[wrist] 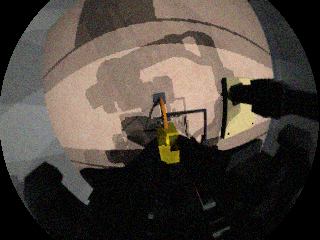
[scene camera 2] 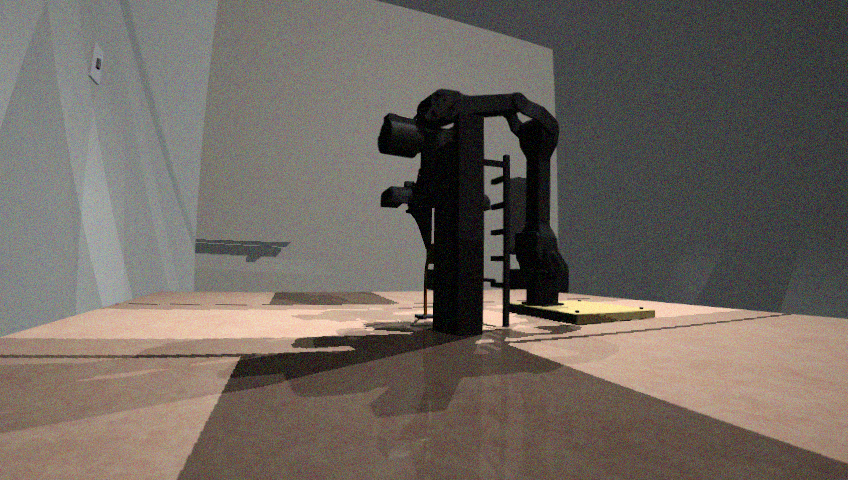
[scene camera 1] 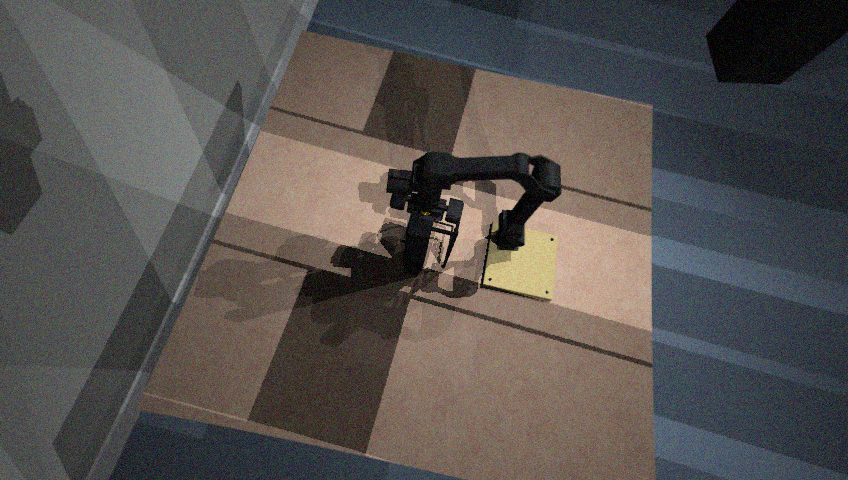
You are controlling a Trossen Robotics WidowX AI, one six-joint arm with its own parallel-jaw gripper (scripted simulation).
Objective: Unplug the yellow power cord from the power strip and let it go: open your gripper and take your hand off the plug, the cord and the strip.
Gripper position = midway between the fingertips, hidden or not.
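Note:
You'd find my gripper [scene camera 2: 435, 250] there, and it's visible in the other views too: the gripper [wrist: 167, 139] in the wrist view, and the gripper [scene camera 1: 424, 217] as well.

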